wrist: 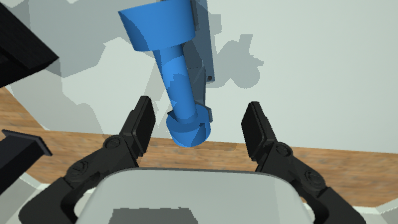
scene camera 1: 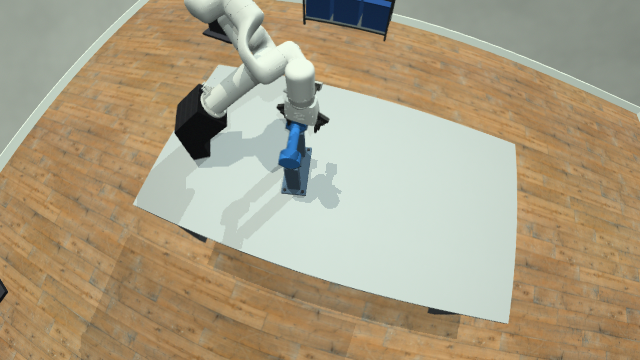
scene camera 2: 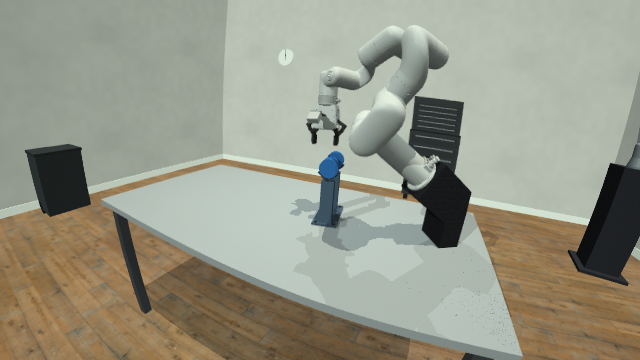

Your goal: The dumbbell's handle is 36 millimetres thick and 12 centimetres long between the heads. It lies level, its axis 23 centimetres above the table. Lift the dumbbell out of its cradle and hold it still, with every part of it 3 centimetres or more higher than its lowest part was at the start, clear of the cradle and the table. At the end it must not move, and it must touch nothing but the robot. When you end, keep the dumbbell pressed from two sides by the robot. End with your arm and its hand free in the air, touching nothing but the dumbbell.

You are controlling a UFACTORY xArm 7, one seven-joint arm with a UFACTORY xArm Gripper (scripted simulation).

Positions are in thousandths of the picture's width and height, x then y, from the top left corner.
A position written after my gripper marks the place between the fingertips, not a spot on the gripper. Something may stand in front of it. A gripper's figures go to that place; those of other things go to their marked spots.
Scene:
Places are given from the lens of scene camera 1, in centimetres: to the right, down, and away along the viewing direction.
my gripper (scene camera 1: 474,349): -5, -18, 94
blue dumbbell (scene camera 1: 452,440): -10, -7, 94
grey-blue cradle (scene camera 1: 465,496): -8, -1, 107
The marked spots on the grey-blue cradle and the blue dumbbell are 15 cm apart.

